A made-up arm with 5 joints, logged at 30 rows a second.
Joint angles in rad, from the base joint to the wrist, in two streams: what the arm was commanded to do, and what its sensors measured. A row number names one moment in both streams.
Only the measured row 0 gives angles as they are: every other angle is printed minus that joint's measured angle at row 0.
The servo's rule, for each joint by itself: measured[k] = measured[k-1] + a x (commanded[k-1-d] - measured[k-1]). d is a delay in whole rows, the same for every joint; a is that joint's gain. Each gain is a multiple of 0.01, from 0.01 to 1. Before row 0 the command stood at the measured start. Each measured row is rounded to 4 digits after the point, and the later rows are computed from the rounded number. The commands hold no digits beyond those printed.
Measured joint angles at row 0: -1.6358 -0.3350 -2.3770 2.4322 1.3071
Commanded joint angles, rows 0 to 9: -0.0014 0.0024 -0.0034 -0.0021 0.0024; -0.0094 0.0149 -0.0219 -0.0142 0.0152; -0.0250 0.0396 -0.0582 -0.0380 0.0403; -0.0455 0.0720 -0.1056 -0.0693 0.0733; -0.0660 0.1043 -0.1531 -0.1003 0.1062; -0.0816 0.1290 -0.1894 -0.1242 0.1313; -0.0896 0.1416 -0.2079 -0.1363 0.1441; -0.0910 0.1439 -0.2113 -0.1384 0.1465; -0.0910 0.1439 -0.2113 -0.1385 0.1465; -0.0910 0.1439 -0.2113 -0.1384 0.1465
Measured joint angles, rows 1 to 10: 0.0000 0.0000 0.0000 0.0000 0.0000; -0.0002 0.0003 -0.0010 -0.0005 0.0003; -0.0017 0.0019 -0.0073 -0.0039 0.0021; -0.0054 0.0060 -0.0226 -0.0124 0.0067; -0.0118 0.0133 -0.0475 -0.0266 0.0147; -0.0205 0.0233 -0.0792 -0.0450 0.0257; -0.0303 0.0349 -0.1123 -0.0648 0.0384; -0.0398 0.0466 -0.1410 -0.0827 0.0511; -0.0480 0.0573 -0.1621 -0.0966 0.0625; -0.0549 0.0668 -0.1769 -0.1071 0.0726
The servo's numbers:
d 1
a 0.16 0.11 0.30 0.25 0.12

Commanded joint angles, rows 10 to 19: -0.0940 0.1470 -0.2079 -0.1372 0.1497; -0.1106 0.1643 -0.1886 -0.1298 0.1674; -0.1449 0.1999 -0.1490 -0.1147 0.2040; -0.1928 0.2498 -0.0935 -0.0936 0.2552; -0.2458 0.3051 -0.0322 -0.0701 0.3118; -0.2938 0.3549 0.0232 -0.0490 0.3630; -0.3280 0.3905 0.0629 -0.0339 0.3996; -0.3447 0.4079 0.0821 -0.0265 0.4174; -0.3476 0.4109 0.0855 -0.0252 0.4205; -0.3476 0.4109 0.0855 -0.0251 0.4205
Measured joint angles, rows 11 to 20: -0.0607 0.0753 -0.1872 -0.1149 0.0815; -0.0660 0.0832 -0.1934 -0.1205 0.0897; -0.0731 0.0921 -0.1920 -0.1228 0.0990; -0.0846 0.1040 -0.1791 -0.1208 0.1116; -0.1019 0.1200 -0.1534 -0.1140 0.1288; -0.1249 0.1404 -0.1170 -0.1030 0.1508; -0.1519 0.1640 -0.0749 -0.0895 0.1763; -0.1801 0.1889 -0.0336 -0.0756 0.2031; -0.2064 0.2130 0.0011 -0.0633 0.2288; -0.2290 0.2348 0.0264 -0.0538 0.2518
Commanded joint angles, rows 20 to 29: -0.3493 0.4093 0.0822 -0.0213 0.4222; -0.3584 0.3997 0.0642 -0.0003 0.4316; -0.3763 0.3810 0.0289 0.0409 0.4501; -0.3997 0.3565 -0.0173 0.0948 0.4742; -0.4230 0.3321 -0.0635 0.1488 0.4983; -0.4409 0.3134 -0.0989 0.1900 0.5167; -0.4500 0.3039 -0.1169 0.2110 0.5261; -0.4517 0.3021 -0.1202 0.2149 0.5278; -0.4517 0.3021 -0.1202 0.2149 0.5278; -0.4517 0.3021 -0.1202 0.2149 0.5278
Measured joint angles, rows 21 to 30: -0.2480 0.2542 0.0441 -0.0466 0.2720; -0.2642 0.2713 0.0555 -0.0403 0.2900; -0.2793 0.2854 0.0581 -0.0303 0.3070; -0.2948 0.2959 0.0493 -0.0125 0.3242; -0.3116 0.3026 0.0293 0.0143 0.3422; -0.3294 0.3058 0.0015 0.0479 0.3609; -0.3472 0.3066 -0.0286 0.0834 0.3796; -0.3636 0.3063 -0.0551 0.1153 0.3972; -0.3777 0.3058 -0.0746 0.1402 0.4129; -0.3895 0.3054 -0.0883 0.1589 0.4267
